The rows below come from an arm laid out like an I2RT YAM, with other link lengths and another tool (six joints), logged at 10 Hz.
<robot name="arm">
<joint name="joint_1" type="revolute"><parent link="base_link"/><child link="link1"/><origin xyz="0.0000 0.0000 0.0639" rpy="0.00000 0.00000 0.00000"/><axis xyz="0 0 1"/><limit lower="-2.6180" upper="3.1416"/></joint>
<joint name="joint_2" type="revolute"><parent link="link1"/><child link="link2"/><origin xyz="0.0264 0.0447 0.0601" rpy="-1.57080 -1.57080 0.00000"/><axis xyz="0 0 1"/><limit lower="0.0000" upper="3.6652"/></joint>
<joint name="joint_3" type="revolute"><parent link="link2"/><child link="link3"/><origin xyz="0.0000 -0.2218 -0.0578" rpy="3.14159 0.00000 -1.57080"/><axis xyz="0 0 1"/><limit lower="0.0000" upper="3.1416"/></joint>
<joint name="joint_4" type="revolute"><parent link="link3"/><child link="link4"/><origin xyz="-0.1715 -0.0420 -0.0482" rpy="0.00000 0.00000 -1.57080"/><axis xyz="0 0 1"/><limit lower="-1.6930" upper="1.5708"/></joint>
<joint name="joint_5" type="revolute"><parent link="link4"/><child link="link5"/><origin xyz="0.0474 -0.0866 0.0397" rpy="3.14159 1.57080 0.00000"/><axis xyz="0 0 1"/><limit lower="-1.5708" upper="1.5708"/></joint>
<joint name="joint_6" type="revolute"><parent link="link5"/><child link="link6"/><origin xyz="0.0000 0.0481 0.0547" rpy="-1.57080 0.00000 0.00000"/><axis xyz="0 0 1"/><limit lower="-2.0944" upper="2.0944"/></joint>
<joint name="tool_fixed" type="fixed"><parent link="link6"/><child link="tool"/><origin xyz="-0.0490 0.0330 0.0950" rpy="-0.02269 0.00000 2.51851"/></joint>
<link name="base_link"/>
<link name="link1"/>
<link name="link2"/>
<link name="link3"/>
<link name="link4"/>
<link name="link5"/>
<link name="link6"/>
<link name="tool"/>
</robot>
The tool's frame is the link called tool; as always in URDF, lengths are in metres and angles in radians.
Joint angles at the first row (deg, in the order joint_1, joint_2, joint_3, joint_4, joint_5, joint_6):
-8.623 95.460 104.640 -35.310 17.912 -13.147
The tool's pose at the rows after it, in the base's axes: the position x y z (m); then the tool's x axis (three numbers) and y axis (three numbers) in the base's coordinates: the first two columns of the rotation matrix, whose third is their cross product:
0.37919 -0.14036 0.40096 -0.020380 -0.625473 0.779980 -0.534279 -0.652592 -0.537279
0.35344 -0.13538 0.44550 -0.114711 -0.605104 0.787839 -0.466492 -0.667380 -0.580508
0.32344 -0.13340 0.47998 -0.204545 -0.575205 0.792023 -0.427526 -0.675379 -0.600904
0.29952 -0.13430 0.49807 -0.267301 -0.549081 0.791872 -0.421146 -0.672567 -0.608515
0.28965 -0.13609 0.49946 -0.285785 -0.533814 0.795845 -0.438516 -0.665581 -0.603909
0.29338 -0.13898 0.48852 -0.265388 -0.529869 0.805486 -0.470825 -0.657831 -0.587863
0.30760 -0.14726 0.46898 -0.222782 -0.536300 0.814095 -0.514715 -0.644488 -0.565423
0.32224 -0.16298 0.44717 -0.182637 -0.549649 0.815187 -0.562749 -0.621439 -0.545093
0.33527 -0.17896 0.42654 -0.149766 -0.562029 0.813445 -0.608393 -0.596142 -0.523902
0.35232 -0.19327 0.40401 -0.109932 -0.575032 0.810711 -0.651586 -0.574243 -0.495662
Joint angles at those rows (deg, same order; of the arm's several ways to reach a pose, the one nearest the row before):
-8.469 90.956 107.479 -35.287 16.382 -13.912
-8.229 86.563 109.993 -35.025 16.709 -14.327
-8.098 82.259 111.241 -34.675 18.436 -15.202
-8.121 79.024 111.177 -34.459 20.621 -15.901
-8.120 77.405 109.884 -34.347 22.304 -16.360
-8.294 77.496 108.053 -34.394 23.071 -16.600
-9.541 79.636 106.651 -34.457 22.567 -16.513
-12.185 82.761 106.059 -34.631 21.037 -16.207
-14.480 86.193 106.084 -34.742 20.097 -16.032
-16.032 90.805 107.219 -35.003 19.638 -16.054

